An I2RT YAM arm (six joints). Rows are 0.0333 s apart.
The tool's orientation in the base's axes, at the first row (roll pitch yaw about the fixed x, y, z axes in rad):
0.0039 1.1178 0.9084
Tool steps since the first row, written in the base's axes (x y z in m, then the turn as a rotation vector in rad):
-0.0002 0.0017 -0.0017 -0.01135 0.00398 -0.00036
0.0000 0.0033 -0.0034 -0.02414 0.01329 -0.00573
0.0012 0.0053 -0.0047 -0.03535 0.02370 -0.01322
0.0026 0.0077 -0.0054 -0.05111 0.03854 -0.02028
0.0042 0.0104 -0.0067 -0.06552 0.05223 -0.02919
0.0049 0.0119 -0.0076 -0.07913 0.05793 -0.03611
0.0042 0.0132 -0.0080 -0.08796 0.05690 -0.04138
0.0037 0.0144 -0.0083 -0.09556 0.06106 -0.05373
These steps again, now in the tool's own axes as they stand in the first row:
0.0021 0.0012 0.0003 -0.00136 0.01138 -0.00366
0.0042 0.0020 0.0008 0.00324 0.02718 -0.00654
0.0064 0.0023 0.0024 0.01055 0.04242 -0.00870
0.0082 0.0027 0.0045 0.01778 0.06396 -0.01006
0.0107 0.0031 0.0068 0.02664 0.08374 -0.01230
0.0123 0.0035 0.0078 0.03116 0.09795 -0.01887
0.0129 0.0048 0.0082 0.03317 0.10425 -0.02682
0.0134 0.0060 0.0086 0.04366 0.11277 -0.03351

